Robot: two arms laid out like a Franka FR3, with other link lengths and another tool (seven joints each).
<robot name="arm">
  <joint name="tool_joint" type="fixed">
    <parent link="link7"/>
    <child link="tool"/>
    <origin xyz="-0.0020 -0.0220 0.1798" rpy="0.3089 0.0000 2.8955"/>
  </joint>
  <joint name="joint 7" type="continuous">
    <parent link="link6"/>
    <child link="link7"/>
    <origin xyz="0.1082 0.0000 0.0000" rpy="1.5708 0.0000 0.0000"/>
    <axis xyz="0 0 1"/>
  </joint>
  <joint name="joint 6" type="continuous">
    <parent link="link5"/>
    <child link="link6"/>
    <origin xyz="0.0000 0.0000 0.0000" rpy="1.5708 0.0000 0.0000"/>
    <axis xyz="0 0 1"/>
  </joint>
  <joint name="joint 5" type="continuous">
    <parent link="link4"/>
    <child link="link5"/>
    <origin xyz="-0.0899 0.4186 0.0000" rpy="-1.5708 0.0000 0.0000"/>
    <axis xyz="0 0 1"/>
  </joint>
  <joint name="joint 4" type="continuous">
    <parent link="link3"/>
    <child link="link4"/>
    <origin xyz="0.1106 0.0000 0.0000" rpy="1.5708 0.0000 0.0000"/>
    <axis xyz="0 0 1"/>
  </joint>
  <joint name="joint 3" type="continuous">
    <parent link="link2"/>
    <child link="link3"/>
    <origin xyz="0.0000 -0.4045 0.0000" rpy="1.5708 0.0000 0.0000"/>
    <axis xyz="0 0 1"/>
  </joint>
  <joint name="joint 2" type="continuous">
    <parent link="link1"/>
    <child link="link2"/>
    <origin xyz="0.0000 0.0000 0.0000" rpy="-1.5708 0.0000 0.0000"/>
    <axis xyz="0 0 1"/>
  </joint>
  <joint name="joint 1" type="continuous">
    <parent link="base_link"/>
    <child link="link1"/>
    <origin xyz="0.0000 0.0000 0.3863"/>
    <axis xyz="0 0 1"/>
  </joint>
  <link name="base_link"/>
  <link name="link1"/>
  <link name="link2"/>
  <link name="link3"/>
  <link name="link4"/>
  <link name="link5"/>
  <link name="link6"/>
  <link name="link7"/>
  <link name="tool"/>
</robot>
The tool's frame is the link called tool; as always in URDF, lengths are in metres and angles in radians. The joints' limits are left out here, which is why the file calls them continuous.
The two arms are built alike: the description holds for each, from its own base.
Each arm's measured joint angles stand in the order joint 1, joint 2, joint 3, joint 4, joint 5, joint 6, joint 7.
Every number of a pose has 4 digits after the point.
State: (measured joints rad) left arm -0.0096 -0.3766 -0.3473 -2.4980 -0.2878 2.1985 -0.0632; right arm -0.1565 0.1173 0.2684 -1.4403 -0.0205 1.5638 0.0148
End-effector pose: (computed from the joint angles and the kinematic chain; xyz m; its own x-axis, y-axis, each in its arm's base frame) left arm 0.4457 -0.1699 0.4763 -0.9908 -0.1343 -0.0185 -0.1138 0.8985 -0.4240; right arm 0.6758 0.0836 0.6942 -0.9424 -0.3344 -0.0125 -0.3159 0.9013 -0.2965
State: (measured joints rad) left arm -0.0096 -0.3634 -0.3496 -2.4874 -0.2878 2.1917 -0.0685; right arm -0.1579 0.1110 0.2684 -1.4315 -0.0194 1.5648 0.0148
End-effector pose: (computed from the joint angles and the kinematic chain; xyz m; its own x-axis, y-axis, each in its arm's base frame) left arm 0.4482 -0.1726 0.4749 -0.9908 -0.1353 -0.0078 -0.1192 0.8978 -0.4240; right arm 0.6749 0.0831 0.7031 -0.9426 -0.3328 -0.0278 -0.3097 0.9022 -0.3003
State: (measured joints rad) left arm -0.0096 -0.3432 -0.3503 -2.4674 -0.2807 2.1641 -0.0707; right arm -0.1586 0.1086 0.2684 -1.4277 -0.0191 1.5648 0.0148
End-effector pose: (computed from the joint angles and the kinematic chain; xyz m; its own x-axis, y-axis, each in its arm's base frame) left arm 0.4510 -0.1751 0.4729 -0.9917 -0.1274 0.0185 -0.1234 0.9007 -0.4166; right arm 0.6744 0.0828 0.7067 -0.9427 -0.3320 -0.0337 -0.3071 0.9025 -0.3019
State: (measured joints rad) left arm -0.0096 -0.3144 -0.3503 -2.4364 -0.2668 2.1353 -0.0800; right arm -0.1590 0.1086 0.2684 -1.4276 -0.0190 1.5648 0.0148
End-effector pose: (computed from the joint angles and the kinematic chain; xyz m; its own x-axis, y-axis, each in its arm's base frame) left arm 0.4577 -0.1783 0.4724 -0.9915 -0.1225 0.0432 -0.1295 0.9042 -0.4071; right arm 0.6745 0.0825 0.7067 -0.9428 -0.3317 -0.0338 -0.3067 0.9027 -0.3019
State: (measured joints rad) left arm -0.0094 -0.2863 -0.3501 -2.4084 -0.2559 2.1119 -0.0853; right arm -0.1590 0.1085 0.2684 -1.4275 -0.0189 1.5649 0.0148
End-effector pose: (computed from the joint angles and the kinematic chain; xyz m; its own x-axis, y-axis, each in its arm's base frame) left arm 0.4645 -0.1810 0.4711 -0.9910 -0.1170 0.0651 -0.1334 0.9068 -0.4000; right arm 0.6745 0.0825 0.7068 -0.9428 -0.3317 -0.0341 -0.3066 0.9027 -0.3019
